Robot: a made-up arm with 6 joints.
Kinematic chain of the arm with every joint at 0, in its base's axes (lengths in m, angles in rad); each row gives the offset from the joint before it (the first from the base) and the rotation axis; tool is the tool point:
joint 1: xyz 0 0 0.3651 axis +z
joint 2: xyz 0 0 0 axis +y
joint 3: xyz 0 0 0.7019 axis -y
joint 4: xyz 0 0 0 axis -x
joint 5: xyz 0.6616 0 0 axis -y
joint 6: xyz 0 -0.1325 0 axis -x
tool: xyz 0 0 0
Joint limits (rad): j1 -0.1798..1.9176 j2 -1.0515..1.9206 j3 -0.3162..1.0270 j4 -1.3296..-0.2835 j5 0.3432..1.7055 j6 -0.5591..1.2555
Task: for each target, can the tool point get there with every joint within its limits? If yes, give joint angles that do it. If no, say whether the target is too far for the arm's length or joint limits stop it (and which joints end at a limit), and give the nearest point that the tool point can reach.
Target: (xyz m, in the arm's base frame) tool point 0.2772 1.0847 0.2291
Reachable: yes | joints 1.4076 1.1006 0.4880 -0.7459 0.9692 0.3300
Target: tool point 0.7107 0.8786 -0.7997
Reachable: no: too far | nearest point 0.6072 0.7506 -0.4762 | short by 0.363 m
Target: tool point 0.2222 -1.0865 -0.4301
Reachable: no: joint limits stop it (at a limit: joint 1, joint 4) | nearest point 0.3835 -0.1990 -0.4301 | short by 0.902 m
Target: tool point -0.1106 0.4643 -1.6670
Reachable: no: too far | nearest point -0.1371 0.5757 -0.5460 | short by 1.127 m
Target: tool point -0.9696 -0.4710 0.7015
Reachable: no: joint limits stop it (at a limit: joint 2, joint 3, joint 4) | nearest point -0.8164 -0.3966 1.3096 | short by 0.632 m
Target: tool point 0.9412 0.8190 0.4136
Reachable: yes | joints 0.8068 1.1153 0.8175 -0.5492 1.0103 0.1623
